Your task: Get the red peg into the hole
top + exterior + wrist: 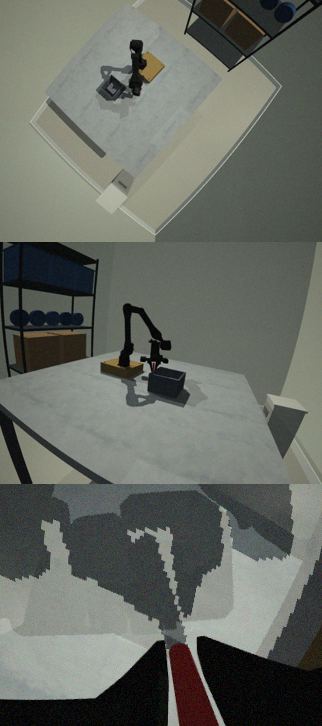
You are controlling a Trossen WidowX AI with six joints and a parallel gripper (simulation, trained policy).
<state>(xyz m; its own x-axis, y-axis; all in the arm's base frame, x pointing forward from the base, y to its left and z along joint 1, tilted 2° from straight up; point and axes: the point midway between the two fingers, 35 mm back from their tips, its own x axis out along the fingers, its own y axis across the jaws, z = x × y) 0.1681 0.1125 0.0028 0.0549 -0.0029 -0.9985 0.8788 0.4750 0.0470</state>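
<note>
Now: the red peg 10 mm behind my gripper tip, 10 mm to the left of it and 20 mm above it. Round my gripper tip: light plate 160 mm ahead, 180 mm to the right, 30 mm above; then dark box 160 mm ahead, 180 mm to the right, 10 mm above.
</note>
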